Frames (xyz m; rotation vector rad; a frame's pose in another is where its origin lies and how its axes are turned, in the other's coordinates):
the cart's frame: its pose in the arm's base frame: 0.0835 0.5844 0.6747 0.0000 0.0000 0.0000
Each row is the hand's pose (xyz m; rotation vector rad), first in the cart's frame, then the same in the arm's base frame.
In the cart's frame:
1: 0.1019 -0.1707 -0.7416 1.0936 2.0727 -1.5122
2: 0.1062 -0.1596 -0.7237 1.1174 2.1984 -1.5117
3: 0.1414 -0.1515 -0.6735 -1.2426 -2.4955 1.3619
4: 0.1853 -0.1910 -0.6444 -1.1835 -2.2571 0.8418
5: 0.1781 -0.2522 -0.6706 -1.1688 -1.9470 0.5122
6: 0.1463 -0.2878 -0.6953 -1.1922 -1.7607 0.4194
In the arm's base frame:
1: 0.1854 0.4137 -0.0669 1.0936 2.0727 -1.5122
2: 0.1897 0.4248 -0.0490 1.1174 2.1984 -1.5117
3: 0.2249 0.4329 0.0012 -1.2426 -2.4955 1.3619
4: 0.2688 0.3934 0.0303 -1.1835 -2.2571 0.8418
5: 0.2616 0.3322 0.0041 -1.1688 -1.9470 0.5122
6: 0.2298 0.2966 -0.0206 -1.1922 -1.7607 0.4194

